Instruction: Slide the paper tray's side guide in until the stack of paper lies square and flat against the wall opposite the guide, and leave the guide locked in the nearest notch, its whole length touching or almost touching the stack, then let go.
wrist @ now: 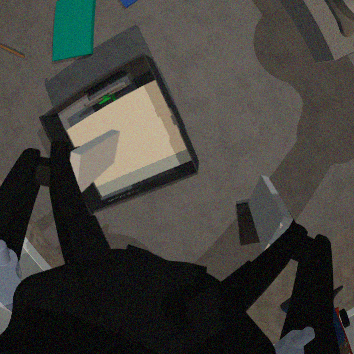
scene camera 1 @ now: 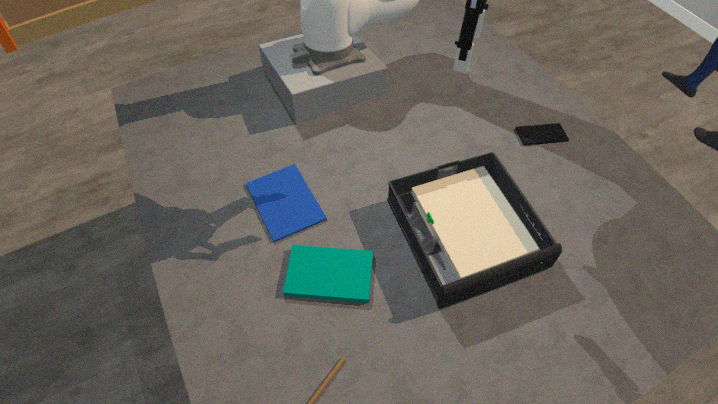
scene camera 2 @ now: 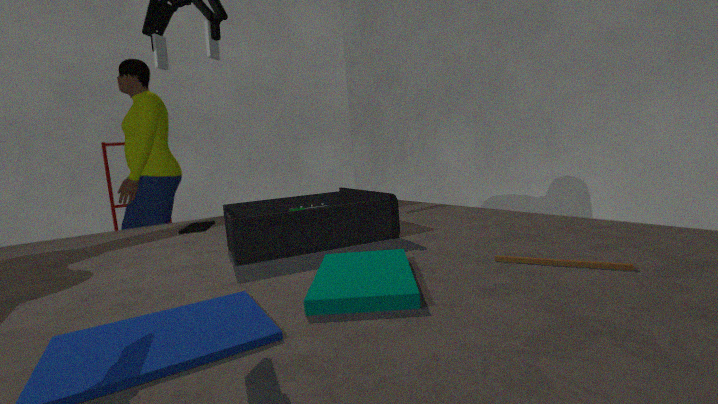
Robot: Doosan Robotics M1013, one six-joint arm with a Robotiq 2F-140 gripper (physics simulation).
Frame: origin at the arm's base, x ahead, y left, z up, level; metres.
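Seen in the pictures: gripper, fingertip midpoint: (wrist: 185, 167) (scene camera 1: 466, 52) (scene camera 2: 187, 63); arm's base, link origin: (scene camera 1: 328, 54).
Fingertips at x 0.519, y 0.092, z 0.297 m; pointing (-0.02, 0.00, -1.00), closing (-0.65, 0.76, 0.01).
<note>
Pixels of each thing's middle, then the offset from my fingertips to it.
- black paper tray, body centre: (scene camera 2: 302, 217) (scene camera 1: 469, 223) (wrist: 114, 138) dx +0.197, dy -0.068, dz -0.350 m
- grey side guide, body centre: (scene camera 1: 426, 226) (wrist: 108, 96) dx +0.149, dy -0.164, dz -0.354 m
- green tab, body centre: (scene camera 1: 430, 218) (wrist: 104, 100) dx +0.150, dy -0.157, dz -0.323 m
- green block, body centre: (scene camera 2: 363, 276) (scene camera 1: 329, 273) (wrist: 72, 25) dx +0.131, dy -0.422, dz -0.389 m
- blue slab, body centre: (scene camera 2: 161, 338) (scene camera 1: 284, 200) dx -0.122, dy -0.428, dz -0.394 m
- black flat box, body centre: (wrist: 249, 223) (scene camera 1: 542, 134) (scene camera 2: 198, 226) dx +0.026, dy +0.355, dz -0.394 m
- wooden stick, body centre: (scene camera 2: 559, 262) (scene camera 1: 319, 390) dx +0.367, dy -0.566, dz -0.394 m
The black paper tray (scene camera 1: 502, 273) (scene camera 2: 311, 233) (wrist: 150, 187) stands on the floor. Its cream paper stack (scene camera 1: 471, 221) (wrist: 125, 135) lies inside; a greyish band runs beside the wall opposite the guide, and I cannot tell whether it is shaded paper or tray floor. The grey side guide (scene camera 1: 424, 233) stands at the stack's other long side, with a green tab (scene camera 1: 430, 217) (wrist: 106, 99) near the paper's edge. Any small gap there is unclear. My gripper (scene camera 2: 187, 62) (wrist: 185, 167) is open and empty, high above the floor; one finger overlaps the stack in the wrist view.
A green block (scene camera 1: 328, 273) (scene camera 2: 364, 281) (wrist: 74, 30) and a blue slab (scene camera 1: 286, 200) (scene camera 2: 165, 336) lie on the guide's side of the tray. A black flat box (scene camera 1: 542, 134) (scene camera 2: 196, 227) and a wooden stick (scene camera 1: 326, 380) (scene camera 2: 564, 262) lie farther off. A person (scene camera 2: 148, 135) stands behind.
</note>
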